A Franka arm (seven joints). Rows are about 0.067 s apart.
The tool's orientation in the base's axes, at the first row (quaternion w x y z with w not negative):
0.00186 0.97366 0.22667 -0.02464
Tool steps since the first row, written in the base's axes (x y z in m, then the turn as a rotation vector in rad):
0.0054 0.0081 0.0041 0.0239 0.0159 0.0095
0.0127 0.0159 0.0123 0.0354 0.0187 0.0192
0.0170 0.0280 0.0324 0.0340 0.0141 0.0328
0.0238 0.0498 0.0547 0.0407 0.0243 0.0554
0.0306 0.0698 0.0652 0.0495 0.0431 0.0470
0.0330 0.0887 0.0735 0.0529 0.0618 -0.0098
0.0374 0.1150 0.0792 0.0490 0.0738 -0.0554
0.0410 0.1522 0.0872 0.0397 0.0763 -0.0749
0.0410 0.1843 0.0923 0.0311 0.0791 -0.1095
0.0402 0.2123 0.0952 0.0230 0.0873 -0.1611
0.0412 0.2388 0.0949 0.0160 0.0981 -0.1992
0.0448 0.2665 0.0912 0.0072 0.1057 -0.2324
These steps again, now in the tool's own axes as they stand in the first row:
0.0082 -0.0049 -0.0045 0.0280 -0.0038 -0.0109
0.0178 -0.0088 -0.0131 0.0390 -0.0013 -0.0211
0.0260 -0.0179 -0.0336 0.0351 0.0021 -0.0346
0.0406 -0.0346 -0.0565 0.0445 -0.0043 -0.0576
0.0550 -0.0496 -0.0676 0.0611 -0.0172 -0.0499
0.0651 -0.0656 -0.0763 0.0752 -0.0320 0.0064
0.0804 -0.0873 -0.0826 0.0792 -0.0442 0.0519
0.0996 -0.1191 -0.0913 0.0729 -0.0504 0.0718
0.1136 -0.1480 -0.0968 0.0681 -0.0564 0.1067
0.1251 -0.1735 -0.1001 0.0670 -0.0670 0.1585
0.1377 -0.1968 -0.1003 0.0674 -0.0795 0.1968
0.1533 -0.2200 -0.0971 0.0644 -0.0899 0.2302

